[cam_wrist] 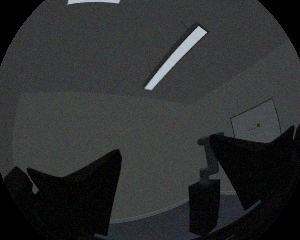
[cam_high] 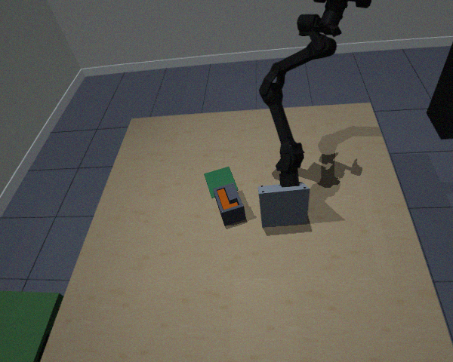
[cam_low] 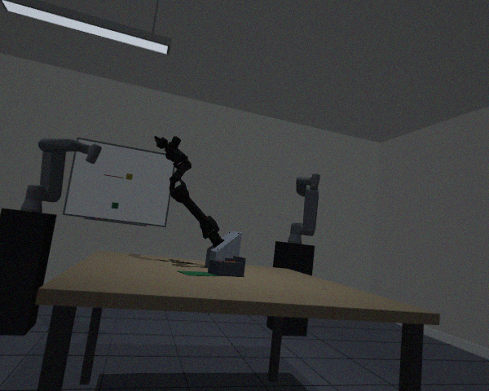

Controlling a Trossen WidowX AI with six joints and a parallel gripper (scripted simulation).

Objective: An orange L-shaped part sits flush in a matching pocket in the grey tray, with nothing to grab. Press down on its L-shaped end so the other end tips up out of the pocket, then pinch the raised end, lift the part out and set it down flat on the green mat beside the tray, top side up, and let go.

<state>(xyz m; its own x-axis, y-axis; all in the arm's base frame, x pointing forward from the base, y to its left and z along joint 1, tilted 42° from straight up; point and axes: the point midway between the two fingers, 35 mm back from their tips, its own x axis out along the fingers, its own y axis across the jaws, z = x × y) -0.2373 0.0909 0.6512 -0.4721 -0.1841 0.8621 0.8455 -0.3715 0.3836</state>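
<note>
Right now my gripper tip is 660 mm above the orange L-shaped part, 460 mm short of it and 400 mm to the right of it. Also, from my gripper tip: green mat (730 mm below, 510 mm ahead, 240 mm to the left).
</note>
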